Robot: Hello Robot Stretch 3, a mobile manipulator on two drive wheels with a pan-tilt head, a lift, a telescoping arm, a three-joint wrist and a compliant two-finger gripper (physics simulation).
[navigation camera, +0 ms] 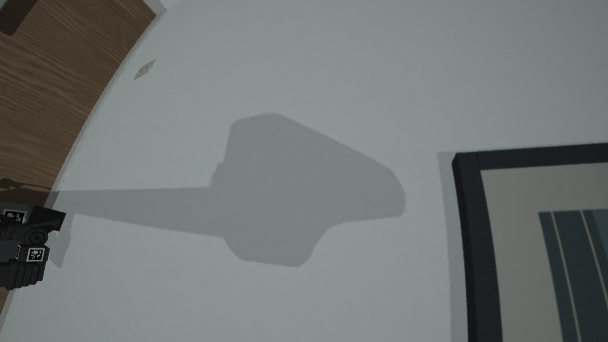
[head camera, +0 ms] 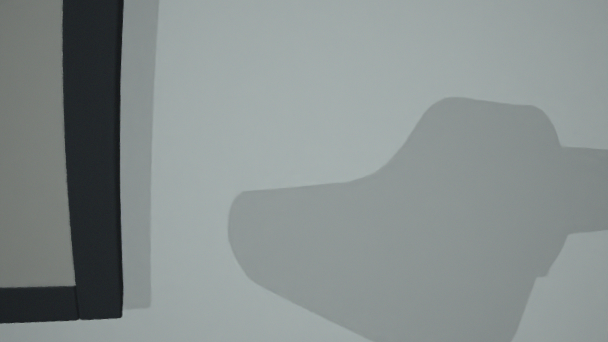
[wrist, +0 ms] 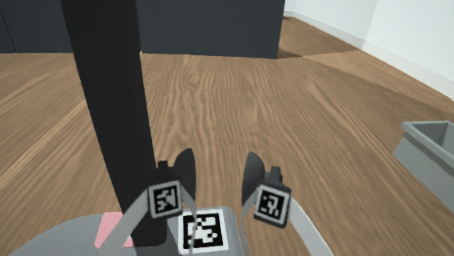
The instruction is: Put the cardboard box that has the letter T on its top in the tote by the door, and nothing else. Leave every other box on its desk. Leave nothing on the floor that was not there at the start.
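Frame: origin at the robot's base, x left, y back, z up, level; centimetres.
Where they show: gripper, between the fingertips: (wrist: pixel 219 168).
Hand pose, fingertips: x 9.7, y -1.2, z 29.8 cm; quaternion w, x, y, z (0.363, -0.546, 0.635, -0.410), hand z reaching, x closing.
After its pixels a point has its place.
My gripper (wrist: pixel 219 168) @[x 9.7, y -1.2, z 29.8 cm] is open in the wrist view, its two dark fingertips standing apart with wood floor showing between them. Nothing is held. It is above and in front of my own grey base. A grey open tote (wrist: pixel 425 160) @[x 31.2, y -62.7, z 6.2 cm] stands on the floor at the right edge of the wrist view, to the right of the gripper and apart from it. Part of the tote is cut off by the view's edge. No cardboard box and no letter T shows in these views.
A dark panel (wrist: pixel 210 27) @[x 149.8, y -12.5, z 18.3 cm] stands across the back in the wrist view, with a white wall (wrist: pixel 415 35) @[x 130.6, y -152.9, z 25.5 cm] at the right. My dark mast (wrist: pixel 107 100) @[x 11.6, y 6.8, z 35.1 cm] is at left. A dark-framed picture (head camera: pixel 95 150) @[x -22.2, y -5.4, z 132.1 cm] (navigation camera: pixel 485 250) @[x -22.0, y -4.6, z 132.5 cm] hangs on a wall. A small outlet plate (navigation camera: pixel 145 69) @[x -31.4, y -61.2, z 42.1 cm] is on that wall.
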